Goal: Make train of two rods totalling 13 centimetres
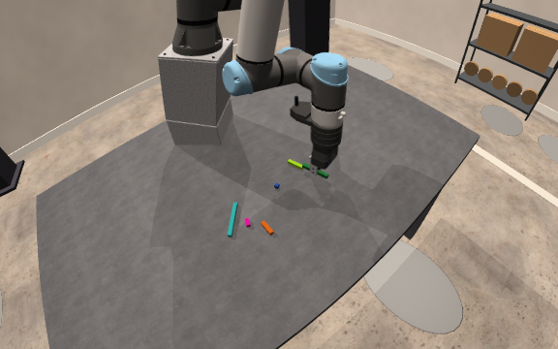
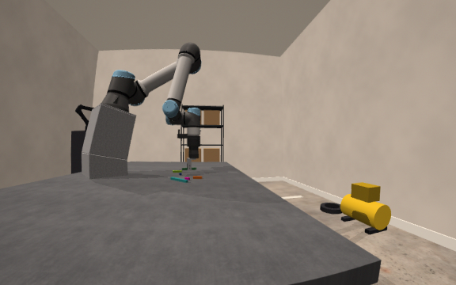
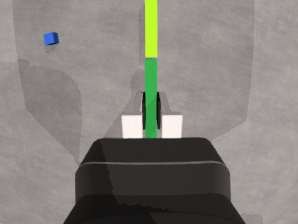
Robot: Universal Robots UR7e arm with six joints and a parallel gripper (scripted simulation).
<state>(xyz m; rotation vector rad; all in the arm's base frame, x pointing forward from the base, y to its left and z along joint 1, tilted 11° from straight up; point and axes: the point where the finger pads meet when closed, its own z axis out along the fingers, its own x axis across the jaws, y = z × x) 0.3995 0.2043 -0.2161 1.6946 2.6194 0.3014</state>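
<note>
My gripper is now 10 mm above the green rod. Round my hand: lime rod (60 mm behind, 30 mm to the right, 30 mm below); then small blue rod (110 mm to the right, 30 mm below, 20 mm behind); then orange rod (200 mm to the right, 90 mm ahead, 30 mm below).
</note>
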